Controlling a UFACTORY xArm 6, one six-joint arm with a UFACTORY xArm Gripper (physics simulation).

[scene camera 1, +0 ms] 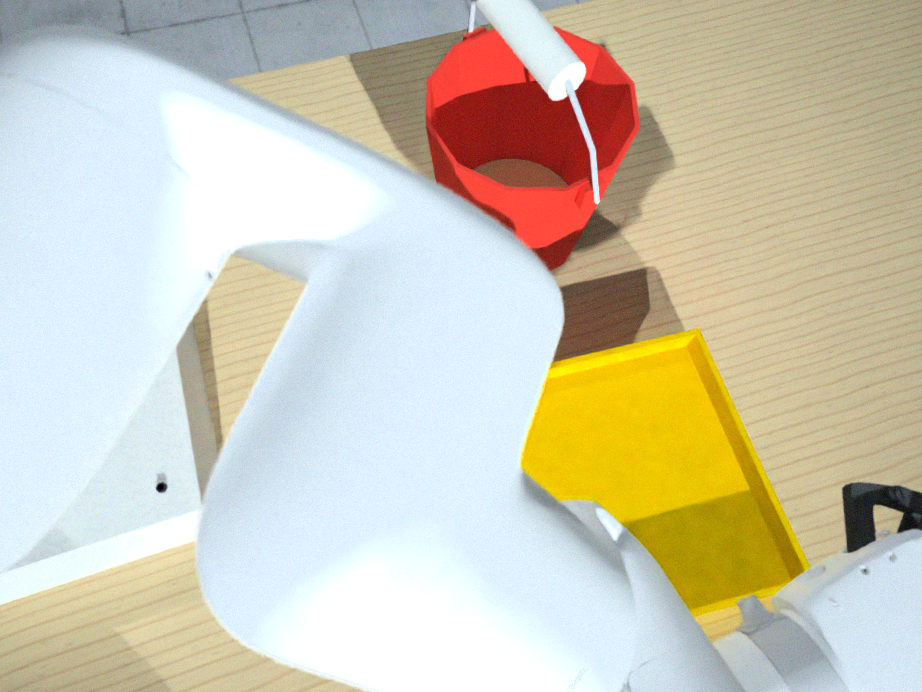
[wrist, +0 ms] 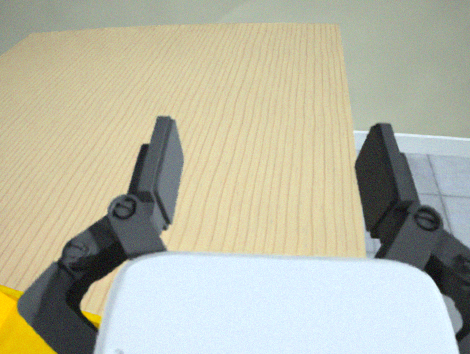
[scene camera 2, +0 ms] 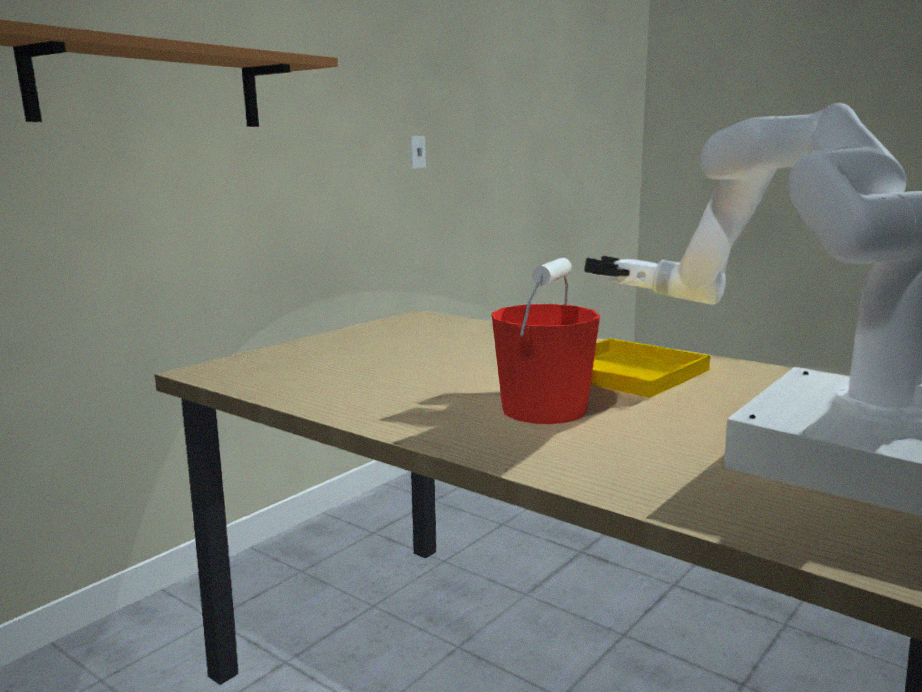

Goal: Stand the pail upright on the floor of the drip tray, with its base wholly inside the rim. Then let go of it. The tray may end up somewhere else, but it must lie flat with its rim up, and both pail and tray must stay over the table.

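Frame: origin at the arm's base, x ahead, y left, z up, level; millimetres.
Seen in the pictures: gripper, fingertip midpoint: (wrist: 271, 139) (scene camera 2: 593, 263); arm's base at its link origin: (scene camera 2: 882, 403).
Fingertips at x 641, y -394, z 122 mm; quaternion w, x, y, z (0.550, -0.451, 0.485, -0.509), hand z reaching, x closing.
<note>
Offsets run from my fingertips to a thing's top centre. Level surfaces: height alone.
A red pail (scene camera 1: 521, 216) (scene camera 2: 547, 364) stands upright on the table, outside the tray, with its wire handle and white grip @(dz +73, dx -126, dy +473 mm) (scene camera 1: 532, 44) (scene camera 2: 551, 271) raised above the rim. A yellow drip tray @(dz -168, dx -154, dy +166 mm) (scene camera 1: 640, 446) (scene camera 2: 640, 364) lies flat with its rim up, close beside the pail; part of it is hidden by the arm in scene camera 1, and a corner shows in the wrist view. My gripper (scene camera 2: 586, 265) (wrist: 271, 139) is open and empty, held level well above the table, beyond the tray from the pail. In scene camera 1 its fingertips are not in view.
The wooden table @(dz -201 mm) (scene camera 1: 804, 186) (scene camera 2: 335, 379) (wrist: 260, 100) has an edge under my right finger in the wrist view. The white robot base (scene camera 1: 141, 461) (scene camera 2: 789, 417) stands on the table. My arm (scene camera 1: 387, 417) (scene camera 2: 714, 230) reaches over the tray. A wall shelf (scene camera 2: 171, 52) is high at the left.
</note>
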